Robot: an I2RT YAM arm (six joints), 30 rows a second.
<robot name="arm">
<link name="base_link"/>
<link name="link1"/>
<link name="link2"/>
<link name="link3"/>
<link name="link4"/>
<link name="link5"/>
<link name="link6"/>
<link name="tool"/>
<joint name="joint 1" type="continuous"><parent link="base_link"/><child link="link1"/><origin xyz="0 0 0.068" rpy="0 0 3.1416"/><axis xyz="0 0 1"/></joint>
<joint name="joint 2" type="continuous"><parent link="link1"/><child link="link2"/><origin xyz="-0.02 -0.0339 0.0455" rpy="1.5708 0 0"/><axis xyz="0 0 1"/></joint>
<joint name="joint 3" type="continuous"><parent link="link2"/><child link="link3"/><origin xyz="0.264 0 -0.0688" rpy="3.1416 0 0"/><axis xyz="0 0 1"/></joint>
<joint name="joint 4" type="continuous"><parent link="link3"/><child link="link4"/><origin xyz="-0.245 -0.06 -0.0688" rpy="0 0 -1.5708"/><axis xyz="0 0 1"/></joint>
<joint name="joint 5" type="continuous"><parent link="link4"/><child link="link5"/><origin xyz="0.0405 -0.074 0.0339" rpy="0 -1.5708 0"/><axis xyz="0 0 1"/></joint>
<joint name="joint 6" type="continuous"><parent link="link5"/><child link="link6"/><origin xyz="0 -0.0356 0.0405" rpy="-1.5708 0 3.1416"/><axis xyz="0 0 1"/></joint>
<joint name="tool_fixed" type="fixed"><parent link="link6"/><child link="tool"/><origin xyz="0 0 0" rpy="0 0 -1.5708"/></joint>
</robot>
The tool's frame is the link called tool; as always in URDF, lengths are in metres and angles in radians. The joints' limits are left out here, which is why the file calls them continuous.
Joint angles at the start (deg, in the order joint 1, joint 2, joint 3, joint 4, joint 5, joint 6): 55.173, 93.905, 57.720, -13.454, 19.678, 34.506
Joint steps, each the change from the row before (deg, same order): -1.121, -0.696, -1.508, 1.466, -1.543, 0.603; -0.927, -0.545, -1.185, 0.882, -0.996, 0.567; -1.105, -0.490, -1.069, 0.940, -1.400, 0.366; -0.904, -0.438, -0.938, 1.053, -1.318, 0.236; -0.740, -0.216, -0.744, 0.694, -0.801, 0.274; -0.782, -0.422, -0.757, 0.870, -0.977, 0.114; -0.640, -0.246, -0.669, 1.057, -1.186, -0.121; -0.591, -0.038, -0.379, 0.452, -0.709, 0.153; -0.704, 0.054, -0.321, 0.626, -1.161, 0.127
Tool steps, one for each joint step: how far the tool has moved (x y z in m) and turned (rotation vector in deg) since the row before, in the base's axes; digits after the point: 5 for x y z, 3 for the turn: 0.00254, -0.00632, -0.00253, 1.585, 0.765, -0.548; 0.00191, -0.00556, -0.00230, 0.989, 0.644, -0.679; 0.00272, -0.00563, -0.00196, 1.148, 0.736, -0.442; 0.00212, -0.00444, -0.00139, 1.186, 0.506, -0.193; 0.00179, -0.00376, -0.00195, 0.668, 0.450, -0.398; 0.00177, -0.00391, -0.00070, 0.940, 0.248, -0.202; 0.00152, -0.00270, -0.00094, 0.973, 0.197, 0.258; 0.00173, -0.00245, -0.00126, 0.513, 0.371, -0.211; 0.00234, -0.00230, -0.00124, 0.822, 0.505, 0.008
